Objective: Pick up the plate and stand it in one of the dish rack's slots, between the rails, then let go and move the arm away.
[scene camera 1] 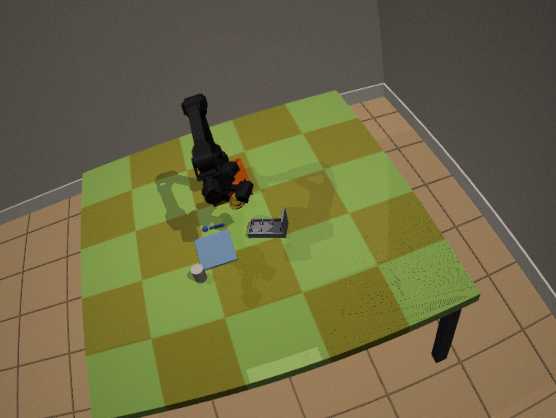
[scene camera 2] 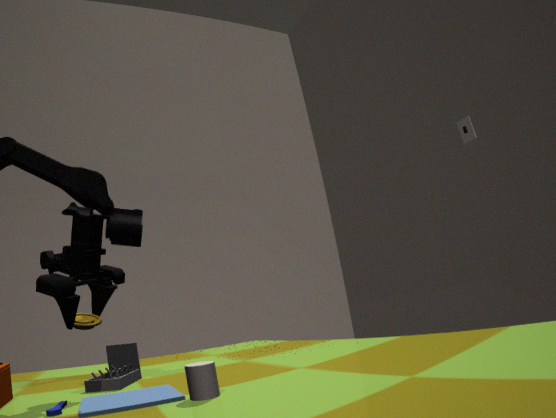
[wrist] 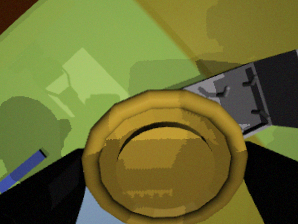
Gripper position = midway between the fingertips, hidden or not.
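Gripper (scene camera 2: 83, 324), (scene camera 1: 239, 201), (wrist: 163, 154): carrying a yellow plate (wrist: 162, 148). A grey dish rack (scene camera 2: 124, 369), (scene camera 1: 266, 227) is visible, as is a light blue mat (scene camera 1: 214, 250).
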